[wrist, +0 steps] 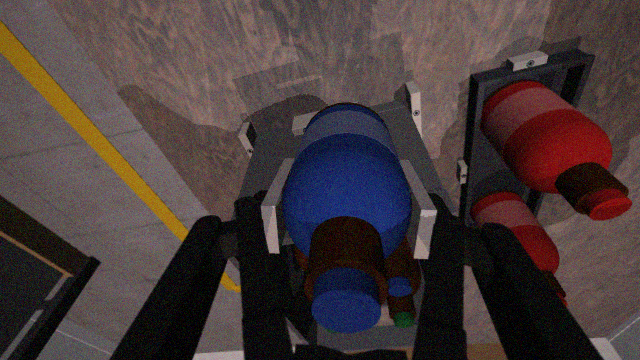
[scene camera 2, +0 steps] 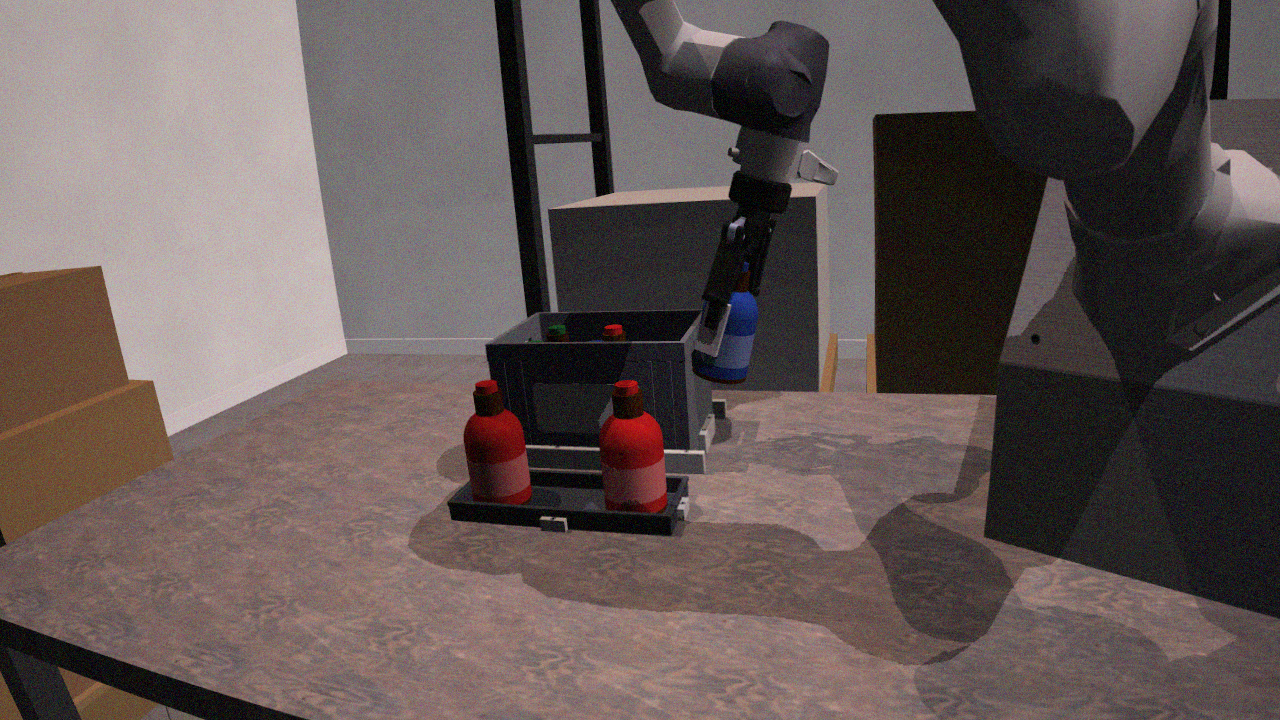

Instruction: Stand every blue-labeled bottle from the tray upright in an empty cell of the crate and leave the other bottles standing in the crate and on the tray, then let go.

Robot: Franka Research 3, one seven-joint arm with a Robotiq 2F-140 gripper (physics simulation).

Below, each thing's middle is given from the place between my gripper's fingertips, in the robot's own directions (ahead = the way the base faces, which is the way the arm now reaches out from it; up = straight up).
Labels:
I see my gripper 3 cm below the blue-labeled bottle (scene camera 2: 730, 366) and 1 cm past it.

